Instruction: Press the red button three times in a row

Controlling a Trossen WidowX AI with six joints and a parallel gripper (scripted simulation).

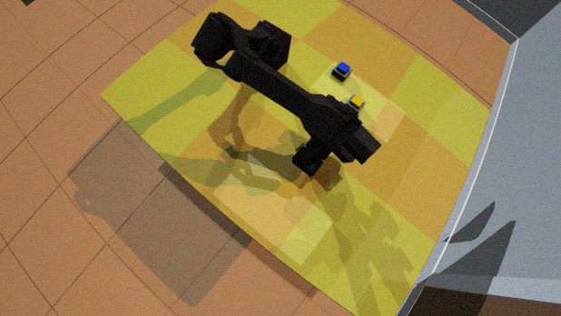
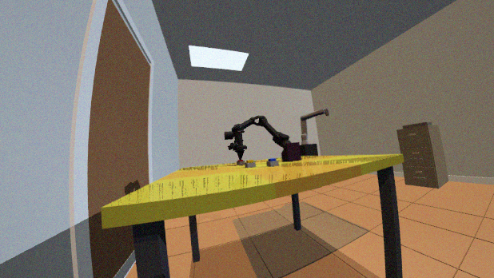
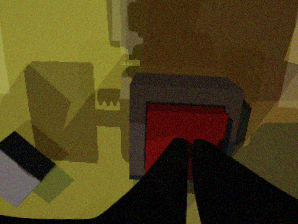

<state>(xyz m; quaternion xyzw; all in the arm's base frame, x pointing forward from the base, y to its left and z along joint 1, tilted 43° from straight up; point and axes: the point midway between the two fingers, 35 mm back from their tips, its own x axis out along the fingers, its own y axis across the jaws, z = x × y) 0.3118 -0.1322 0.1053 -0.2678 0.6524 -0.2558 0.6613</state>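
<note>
Now: the red button 10 mm below my gripper tip. Round my gripper tip: grey block: 40 mm behind, 100 mm to the left, 20 mm below; then yellow button: 210 mm to the left; then blue button: 100 mm behind, 290 mm to the left.
</note>
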